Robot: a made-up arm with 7 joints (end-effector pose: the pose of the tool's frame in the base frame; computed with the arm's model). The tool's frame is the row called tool.
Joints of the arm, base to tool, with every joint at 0 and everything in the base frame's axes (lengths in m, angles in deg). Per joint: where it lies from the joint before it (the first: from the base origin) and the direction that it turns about. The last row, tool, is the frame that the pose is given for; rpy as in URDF.
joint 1: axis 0 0 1 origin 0.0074 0.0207 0.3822
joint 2: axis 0 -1 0 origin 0.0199 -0.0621 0.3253
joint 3: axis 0 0 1 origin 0.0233 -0.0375 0.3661
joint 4: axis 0 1 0 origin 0.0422 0.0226 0.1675
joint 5: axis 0 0 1 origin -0.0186 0.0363 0.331
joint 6: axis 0 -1 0 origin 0.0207 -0.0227 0.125
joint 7: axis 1 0 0 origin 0.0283 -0.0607 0.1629
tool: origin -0.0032 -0.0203 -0.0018 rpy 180 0 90
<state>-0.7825 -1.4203 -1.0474 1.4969 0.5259 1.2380 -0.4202</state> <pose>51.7 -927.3 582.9 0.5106 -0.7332 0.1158 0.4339</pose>
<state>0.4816 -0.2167 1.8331 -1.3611 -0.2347 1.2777 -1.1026</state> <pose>526.3 -383.0 1130.2 0.1737 -0.5620 -0.4377 -0.6800</pose>
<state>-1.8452 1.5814 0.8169 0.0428 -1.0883 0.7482 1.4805</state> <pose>218.6 1098.9 631.1 0.7904 0.3388 0.4721 0.1939</pose>
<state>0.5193 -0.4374 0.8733 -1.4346 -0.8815 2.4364 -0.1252</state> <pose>137.6 -251.8 1187.8 0.3629 0.5086 -0.2281 0.7468</pose>
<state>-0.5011 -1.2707 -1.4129 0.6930 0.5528 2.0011 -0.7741</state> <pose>607.9 -698.3 1016.6 0.3797 0.7027 0.0835 -0.5958</pose>
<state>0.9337 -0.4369 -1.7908 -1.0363 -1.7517 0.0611 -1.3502</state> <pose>-44.8 695.7 1319.1 0.0823 0.8560 -0.4902 -0.1421</pose>
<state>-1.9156 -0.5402 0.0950 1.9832 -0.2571 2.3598 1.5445</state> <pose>-270.9 -594.9 906.6 0.0390 -0.7460 0.0812 -0.6598</pose>
